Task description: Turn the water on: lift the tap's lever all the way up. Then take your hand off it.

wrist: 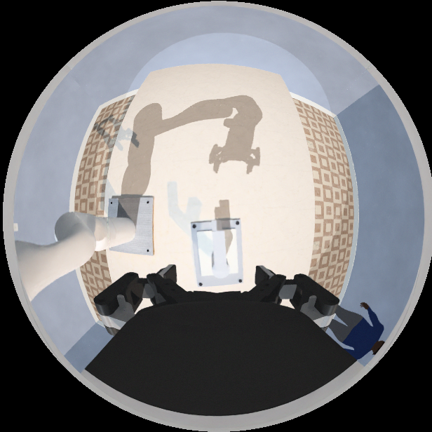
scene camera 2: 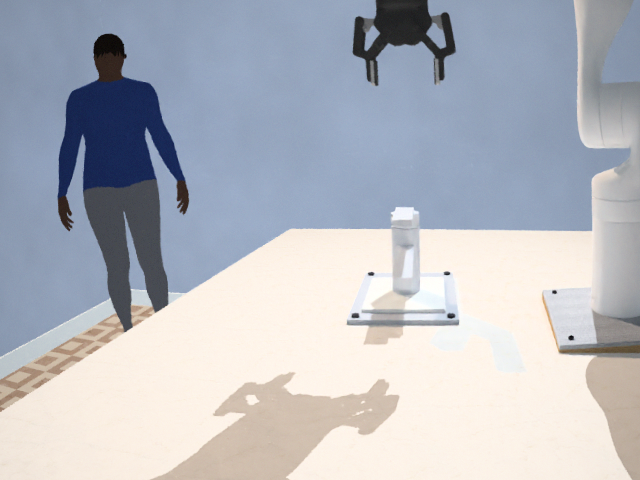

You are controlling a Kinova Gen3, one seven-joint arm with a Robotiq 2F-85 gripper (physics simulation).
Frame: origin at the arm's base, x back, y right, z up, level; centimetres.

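Seen in the pictures: gripper, fingertip midpoint: [scene camera 2: 405, 85]; arm's base, link origin: [scene camera 2: 619, 305].
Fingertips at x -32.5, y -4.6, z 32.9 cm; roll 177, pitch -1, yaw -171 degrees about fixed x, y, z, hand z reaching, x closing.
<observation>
Offsets run from my fingertips to a thing's middle. "*": to the spot under its first point. Level surfaces: height alone.
A white tap @[* dx -1.0, dy +0.0, dz -26.3 cm] [scene camera 2: 406, 260] [wrist: 220, 255] stands upright on a square plate @[dx -3.2, dy +7.2, dz -34.4 cm] [scene camera 2: 402, 318] [wrist: 196, 260] with dark bolts at its corners. In the scene view its lever @[dx -1.9, dy +2.2, dz -19.9 cm] [scene camera 2: 404, 215] is a small block at the top of the tap; how far it is raised is hard to tell. My gripper [scene camera 2: 405, 77] [wrist: 215, 274] is open and empty. It points down and hangs high above the tap, well apart from it. In the wrist view the tap shows between and just beyond the two fingers, with its spout pointing away from the gripper's body.
The arm's base [scene camera 2: 615, 248] [wrist: 117, 230] stands on a metal plate [scene camera 2: 573, 320] [wrist: 142, 235] beside the tap's plate, on the same pale table @[dz -35.0 cm] [scene camera 2: 289, 330] [wrist: 280, 200]. A person [scene camera 2: 116, 134] [wrist: 361, 338] in a blue top stands beyond the table's edge, on the side away from the arm's base.
</observation>
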